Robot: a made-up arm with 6 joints. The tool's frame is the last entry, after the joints. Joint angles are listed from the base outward. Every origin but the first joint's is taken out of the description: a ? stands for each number. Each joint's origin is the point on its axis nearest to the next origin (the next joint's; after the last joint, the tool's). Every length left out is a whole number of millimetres.
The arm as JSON. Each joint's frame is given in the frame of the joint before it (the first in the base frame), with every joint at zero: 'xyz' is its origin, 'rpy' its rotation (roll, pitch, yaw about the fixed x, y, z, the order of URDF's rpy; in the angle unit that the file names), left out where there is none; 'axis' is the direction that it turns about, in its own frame. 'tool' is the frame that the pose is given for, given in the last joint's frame.
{
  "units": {
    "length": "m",
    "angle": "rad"
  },
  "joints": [
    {
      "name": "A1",
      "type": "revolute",
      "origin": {
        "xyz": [
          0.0,
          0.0,
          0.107
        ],
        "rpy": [
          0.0,
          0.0,
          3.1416
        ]
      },
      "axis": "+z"
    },
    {
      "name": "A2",
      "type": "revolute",
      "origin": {
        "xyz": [
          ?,
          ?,
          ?
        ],
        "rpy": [
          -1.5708,
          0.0,
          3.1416
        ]
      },
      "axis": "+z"
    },
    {
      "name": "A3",
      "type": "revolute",
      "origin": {
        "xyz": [
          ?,
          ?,
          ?
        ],
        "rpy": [
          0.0,
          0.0,
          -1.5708
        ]
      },
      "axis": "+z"
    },
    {
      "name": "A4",
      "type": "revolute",
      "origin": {
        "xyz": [
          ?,
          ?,
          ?
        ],
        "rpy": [
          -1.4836,
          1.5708,
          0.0
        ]
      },
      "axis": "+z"
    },
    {
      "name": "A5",
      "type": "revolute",
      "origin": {
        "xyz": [
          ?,
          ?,
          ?
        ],
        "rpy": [
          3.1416,
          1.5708,
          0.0
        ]
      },
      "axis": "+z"
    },
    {
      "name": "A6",
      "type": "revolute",
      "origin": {
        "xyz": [
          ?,
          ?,
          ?
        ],
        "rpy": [
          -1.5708,
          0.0,
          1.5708
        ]
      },
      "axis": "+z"
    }
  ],
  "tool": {
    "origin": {
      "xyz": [
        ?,
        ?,
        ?
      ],
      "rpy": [
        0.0,
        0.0,
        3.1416
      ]
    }
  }
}
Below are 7 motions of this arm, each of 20 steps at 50 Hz.
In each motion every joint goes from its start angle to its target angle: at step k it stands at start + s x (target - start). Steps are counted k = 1, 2, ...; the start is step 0. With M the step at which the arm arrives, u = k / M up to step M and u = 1 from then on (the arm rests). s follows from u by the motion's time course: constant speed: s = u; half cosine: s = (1 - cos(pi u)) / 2; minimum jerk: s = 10 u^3 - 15 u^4 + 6 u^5.
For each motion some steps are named. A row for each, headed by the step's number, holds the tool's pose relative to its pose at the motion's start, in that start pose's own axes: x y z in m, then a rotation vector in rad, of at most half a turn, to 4 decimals.
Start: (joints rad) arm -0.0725 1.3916 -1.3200 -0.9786 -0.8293 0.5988
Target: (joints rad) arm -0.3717 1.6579 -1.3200 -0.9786 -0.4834 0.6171
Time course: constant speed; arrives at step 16
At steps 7, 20:
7: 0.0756 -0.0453 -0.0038 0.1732 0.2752 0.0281
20: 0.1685 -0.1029 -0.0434 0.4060 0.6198 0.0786

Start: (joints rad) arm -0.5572 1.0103 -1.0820 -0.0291 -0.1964 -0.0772
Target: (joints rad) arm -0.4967 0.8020 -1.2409 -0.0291 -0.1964 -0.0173
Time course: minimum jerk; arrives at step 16
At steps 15, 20:
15: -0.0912 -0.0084 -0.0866 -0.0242 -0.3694 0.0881
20: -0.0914 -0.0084 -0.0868 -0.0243 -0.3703 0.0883

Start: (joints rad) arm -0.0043 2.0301 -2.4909 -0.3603 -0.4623 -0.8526
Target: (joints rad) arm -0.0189 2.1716 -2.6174 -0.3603 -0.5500 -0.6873
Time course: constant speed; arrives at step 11
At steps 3, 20:
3: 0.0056 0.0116 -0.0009 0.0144 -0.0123 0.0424
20: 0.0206 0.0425 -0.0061 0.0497 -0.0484 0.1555

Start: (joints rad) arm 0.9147 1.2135 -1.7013 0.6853 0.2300 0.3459
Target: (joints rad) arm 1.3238 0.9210 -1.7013 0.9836 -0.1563 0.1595
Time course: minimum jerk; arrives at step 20
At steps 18, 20:
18: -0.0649 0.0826 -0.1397 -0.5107 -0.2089 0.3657
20: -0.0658 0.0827 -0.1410 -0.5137 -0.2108 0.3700

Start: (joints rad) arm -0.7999 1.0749 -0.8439 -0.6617 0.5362 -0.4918
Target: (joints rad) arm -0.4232 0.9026 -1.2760 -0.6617 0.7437 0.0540
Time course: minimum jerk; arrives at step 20
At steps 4, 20:
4: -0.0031 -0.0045 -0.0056 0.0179 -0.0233 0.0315
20: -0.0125 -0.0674 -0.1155 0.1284 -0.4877 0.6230

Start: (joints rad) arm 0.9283 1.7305 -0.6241 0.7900 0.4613 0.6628
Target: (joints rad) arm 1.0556 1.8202 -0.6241 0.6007 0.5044 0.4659
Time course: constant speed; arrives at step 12
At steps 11, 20:
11: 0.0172 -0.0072 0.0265 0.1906 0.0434 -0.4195
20: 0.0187 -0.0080 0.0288 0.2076 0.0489 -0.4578

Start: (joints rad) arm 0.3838 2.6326 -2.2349 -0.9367 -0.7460 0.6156
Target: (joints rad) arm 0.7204 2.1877 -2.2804 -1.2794 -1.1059 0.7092
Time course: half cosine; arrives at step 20
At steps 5, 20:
5: -0.0485 0.0255 0.0122 -0.0949 -0.0952 -0.0540
20: -0.3086 0.1822 -0.0210 -0.6277 -0.6187 -0.3628

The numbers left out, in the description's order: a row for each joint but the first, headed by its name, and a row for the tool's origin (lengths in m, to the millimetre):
A2: 0.0 0.0 0.0
A3: -0.362 -0.049 0.0
A4: 0.032 0.182 0.0
A5: 0.0 0.0 0.0
A6: -0.105 0.0 0.0
tool: 0.0 0.0 0.0

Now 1 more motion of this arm.
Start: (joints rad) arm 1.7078 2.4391 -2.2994 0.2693 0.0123 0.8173
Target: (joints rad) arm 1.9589 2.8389 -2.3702 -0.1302 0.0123 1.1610
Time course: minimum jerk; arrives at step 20
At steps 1, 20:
1: 0.0003 -0.0001 0.0001 0.0002 0.0004 -0.0001
20: 0.2447 -0.1282 0.0319 0.1676 0.3706 -0.1120

